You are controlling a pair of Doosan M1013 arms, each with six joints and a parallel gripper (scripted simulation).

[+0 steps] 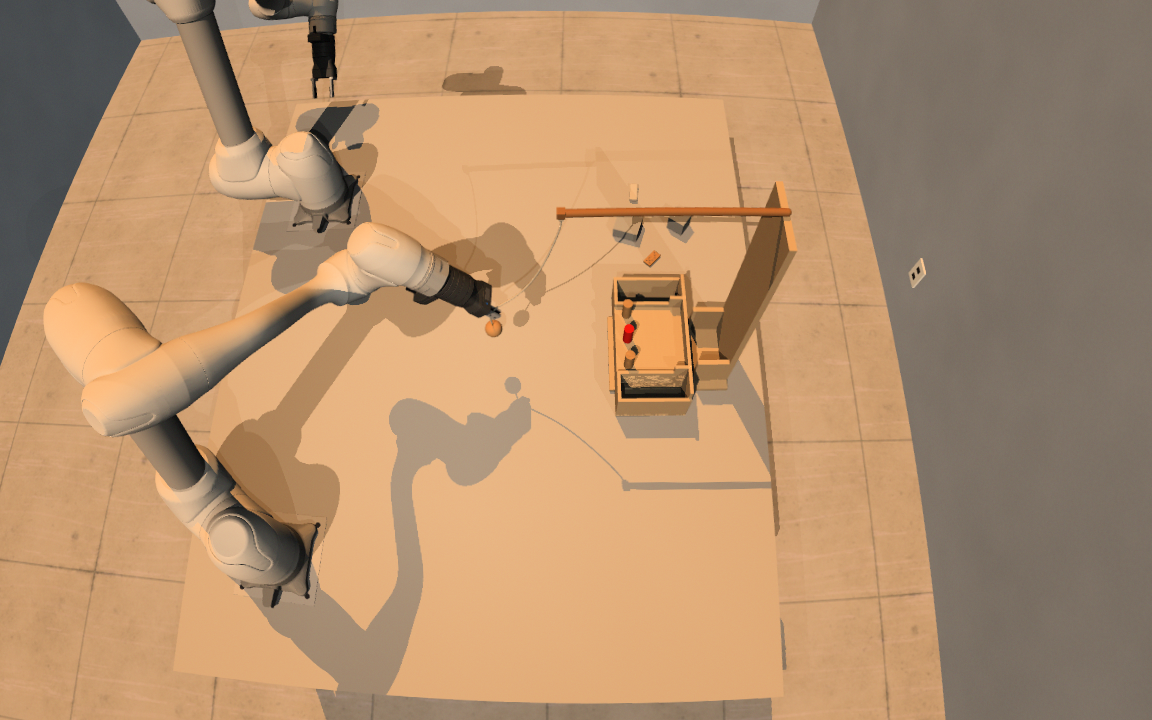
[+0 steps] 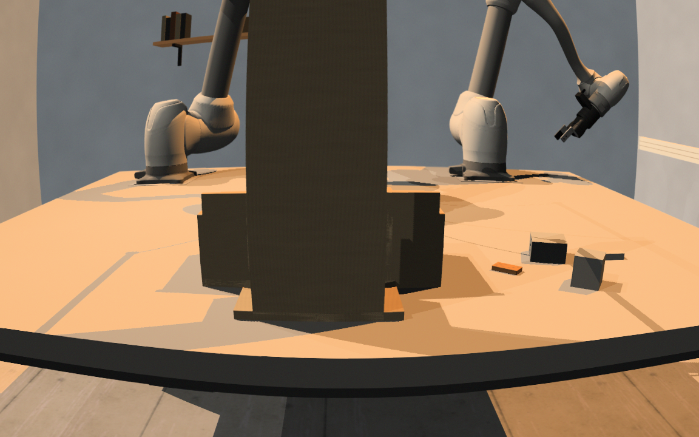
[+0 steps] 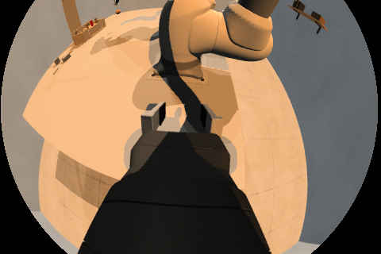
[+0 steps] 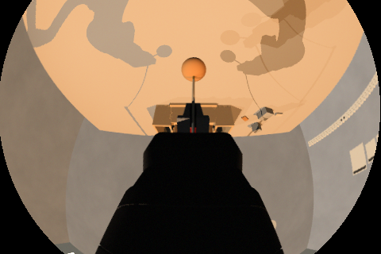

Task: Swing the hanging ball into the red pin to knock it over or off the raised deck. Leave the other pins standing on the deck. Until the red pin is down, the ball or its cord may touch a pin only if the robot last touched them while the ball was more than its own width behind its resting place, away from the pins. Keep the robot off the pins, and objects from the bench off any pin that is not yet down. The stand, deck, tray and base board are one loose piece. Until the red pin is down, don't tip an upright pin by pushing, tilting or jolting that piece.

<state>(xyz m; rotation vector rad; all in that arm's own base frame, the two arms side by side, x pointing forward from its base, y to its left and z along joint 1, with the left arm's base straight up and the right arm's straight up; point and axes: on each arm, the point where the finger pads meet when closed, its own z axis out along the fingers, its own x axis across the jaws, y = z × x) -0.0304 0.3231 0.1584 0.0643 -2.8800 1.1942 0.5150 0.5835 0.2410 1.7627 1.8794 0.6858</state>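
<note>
My right gripper is now 70 mm above the orange ball and 10 mm past it. Also, from my right hand: red pin: 320 mm ahead, 120 mm below, 10 mm to the right; pale block: 520 mm to the left, 390 mm ahead, 240 mm below.
</note>
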